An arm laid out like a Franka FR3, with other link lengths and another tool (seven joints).
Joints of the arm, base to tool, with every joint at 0 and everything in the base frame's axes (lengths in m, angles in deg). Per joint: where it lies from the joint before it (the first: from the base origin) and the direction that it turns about. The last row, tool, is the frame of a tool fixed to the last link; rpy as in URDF.
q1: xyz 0.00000 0.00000 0.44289 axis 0 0 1
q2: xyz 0.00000 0.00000 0.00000 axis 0 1 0
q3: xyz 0.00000 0.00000 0.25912 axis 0 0 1
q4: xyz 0.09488 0.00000 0.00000 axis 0 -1 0
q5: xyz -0.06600 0.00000 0.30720 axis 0 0 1
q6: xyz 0.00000 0.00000 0.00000 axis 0 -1 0
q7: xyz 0.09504 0.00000 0.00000 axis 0 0 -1
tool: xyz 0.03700 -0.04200 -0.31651 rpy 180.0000 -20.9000 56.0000
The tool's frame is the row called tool.
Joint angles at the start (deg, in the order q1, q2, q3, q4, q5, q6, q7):
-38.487 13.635 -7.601 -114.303 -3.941 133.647 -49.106
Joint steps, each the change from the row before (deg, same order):
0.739 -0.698 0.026 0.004 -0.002 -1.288 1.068
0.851 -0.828 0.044 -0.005 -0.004 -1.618 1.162
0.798 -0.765 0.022 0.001 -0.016 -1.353 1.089
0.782 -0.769 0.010 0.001 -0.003 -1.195 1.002
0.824 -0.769 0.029 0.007 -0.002 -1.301 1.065
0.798 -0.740 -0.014 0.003 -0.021 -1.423 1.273
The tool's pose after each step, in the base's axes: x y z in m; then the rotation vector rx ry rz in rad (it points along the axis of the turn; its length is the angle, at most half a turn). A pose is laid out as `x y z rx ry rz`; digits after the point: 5 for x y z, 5 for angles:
0.42227 -0.44638 0.24091 -2.60178 -1.56934 -0.39361
0.42406 -0.43685 0.24472 -2.59865 -1.55242 -0.39177
0.42599 -0.42859 0.24874 -2.59760 -1.53851 -0.39066
0.42825 -0.42093 0.25327 -2.59732 -1.52773 -0.39070
0.43028 -0.41249 0.25754 -2.59610 -1.51572 -0.38959
0.43077 -0.40425 0.26117 -2.59761 -1.49645 -0.38658

